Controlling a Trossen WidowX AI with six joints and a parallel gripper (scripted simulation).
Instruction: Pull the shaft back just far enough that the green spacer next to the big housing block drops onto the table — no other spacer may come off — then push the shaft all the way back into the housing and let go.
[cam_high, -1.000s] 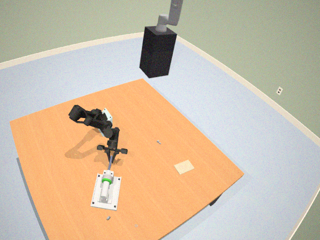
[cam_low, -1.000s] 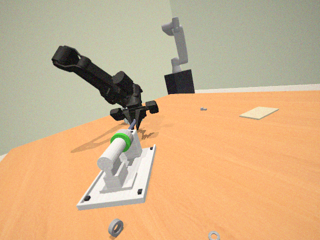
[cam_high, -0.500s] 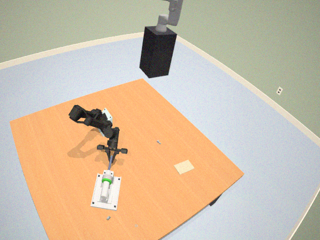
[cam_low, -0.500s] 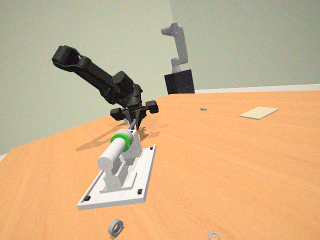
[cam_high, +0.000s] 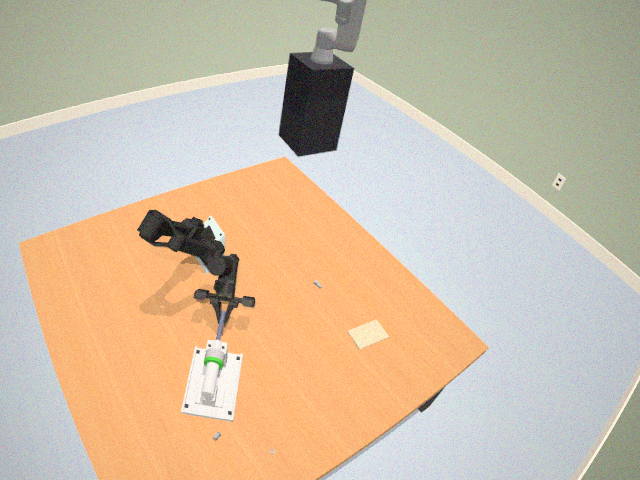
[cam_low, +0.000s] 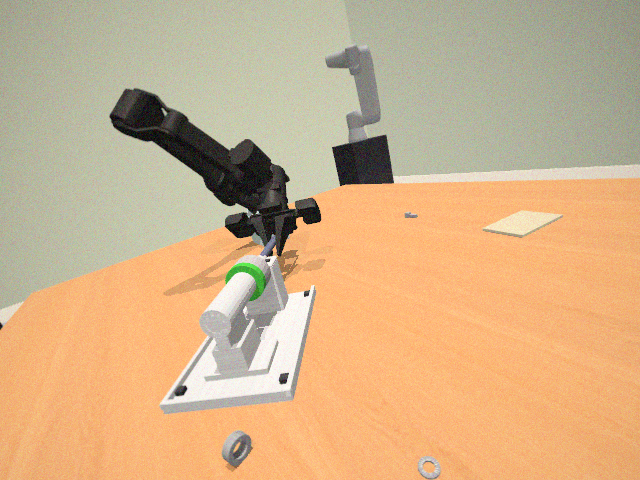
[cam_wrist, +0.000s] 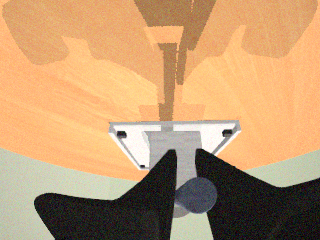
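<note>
My gripper tip is now 50 mm short of the shaft, 30 mm to the left of it and 20 mm below it. Also, from my gripper tip: grey bolt 80 mm behind, 390 mm to the left, 50 mm below; green spacer 130 mm ahead, 80 mm to the right, 20 mm above; flat beige tile 180 mm ahead, 440 mm to the left, 50 mm below.
</note>
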